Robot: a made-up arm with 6 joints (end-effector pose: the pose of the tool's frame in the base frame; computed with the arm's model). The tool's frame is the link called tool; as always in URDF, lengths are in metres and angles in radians.
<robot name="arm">
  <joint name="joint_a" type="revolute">
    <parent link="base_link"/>
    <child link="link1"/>
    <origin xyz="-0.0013 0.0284 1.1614"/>
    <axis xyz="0 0 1"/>
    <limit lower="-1.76" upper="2.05" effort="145" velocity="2.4"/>
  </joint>
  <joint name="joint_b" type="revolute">
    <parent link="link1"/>
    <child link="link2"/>
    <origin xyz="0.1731 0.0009 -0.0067"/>
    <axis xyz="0 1 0"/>
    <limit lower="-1.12" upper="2.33" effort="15" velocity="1.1"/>
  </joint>
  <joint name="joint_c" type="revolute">
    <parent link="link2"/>
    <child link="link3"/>
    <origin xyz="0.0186 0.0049 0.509"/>
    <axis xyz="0 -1 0"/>
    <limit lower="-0.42" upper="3.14" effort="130" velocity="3"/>
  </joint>
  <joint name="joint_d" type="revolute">
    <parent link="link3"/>
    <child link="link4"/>
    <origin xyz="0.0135 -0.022 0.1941"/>
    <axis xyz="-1 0 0"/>
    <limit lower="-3.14" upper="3.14" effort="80" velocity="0.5"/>
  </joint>
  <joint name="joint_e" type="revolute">
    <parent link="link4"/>
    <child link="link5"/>
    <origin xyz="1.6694 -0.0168 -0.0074"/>
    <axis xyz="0 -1 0"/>
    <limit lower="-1.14" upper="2.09" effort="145" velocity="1.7"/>
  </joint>
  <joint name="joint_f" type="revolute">
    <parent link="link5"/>
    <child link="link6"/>
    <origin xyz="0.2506 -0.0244 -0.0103"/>
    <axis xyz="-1 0 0"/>
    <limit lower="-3.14" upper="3.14" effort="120" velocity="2.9"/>
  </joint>
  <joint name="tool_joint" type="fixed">
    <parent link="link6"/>
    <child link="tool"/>
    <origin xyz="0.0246 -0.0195 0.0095" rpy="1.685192 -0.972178 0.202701"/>
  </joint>
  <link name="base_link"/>
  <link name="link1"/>
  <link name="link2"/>
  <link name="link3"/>
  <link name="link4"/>
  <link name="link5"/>
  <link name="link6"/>
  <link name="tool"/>
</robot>
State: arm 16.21 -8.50 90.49 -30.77 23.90 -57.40
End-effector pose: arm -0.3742 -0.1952 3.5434 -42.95 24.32 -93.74
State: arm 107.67 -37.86 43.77 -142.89 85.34 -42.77
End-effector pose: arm 0.0649 0.2389 3.2634 -59.73 13.11 109.29
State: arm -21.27 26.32 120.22 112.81 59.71 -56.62
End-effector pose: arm 0.1925 0.1776 3.4274 -34.80 -13.76 85.65
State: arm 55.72 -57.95 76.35 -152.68 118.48 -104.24
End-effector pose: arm -0.6684 -1.1105 2.6048 40.73 -2.66 92.15
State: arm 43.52 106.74 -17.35 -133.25 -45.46 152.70
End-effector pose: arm -0.1948 0.0521 -0.7391 104.36 90.93 10.37
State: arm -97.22 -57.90 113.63 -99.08 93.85 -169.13
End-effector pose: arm -0.0336 1.9843 1.5628 -69.92 -132.85 -4.52
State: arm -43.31 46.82 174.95 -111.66 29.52 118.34
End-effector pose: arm -0.6184 0.4335 2.9241 -30.73 -114.11 92.22
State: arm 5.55 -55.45 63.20 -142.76 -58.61 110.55
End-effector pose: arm -1.4465 0.0379 2.8875 39.45 26.75 -152.17
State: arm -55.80 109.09 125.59 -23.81 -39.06 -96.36
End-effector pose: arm 1.3949 -1.9868 1.4916 -88.90 117.89 8.56
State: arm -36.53 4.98 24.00 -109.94 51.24 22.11
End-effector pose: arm 1.4595 -1.2969 2.3293 -59.25 162.92 -24.38
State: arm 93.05 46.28 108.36 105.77 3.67 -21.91
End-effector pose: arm -0.0699 1.2726 3.3422 27.06 -54.19 147.19
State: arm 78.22 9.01 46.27 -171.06 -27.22 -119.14
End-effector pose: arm 0.2745 1.5882 3.0894 34.65 -55.38 142.10
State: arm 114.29 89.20 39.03 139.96 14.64 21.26
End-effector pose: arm -0.9154 1.8834 -0.2383 106.59 -28.32 -110.12
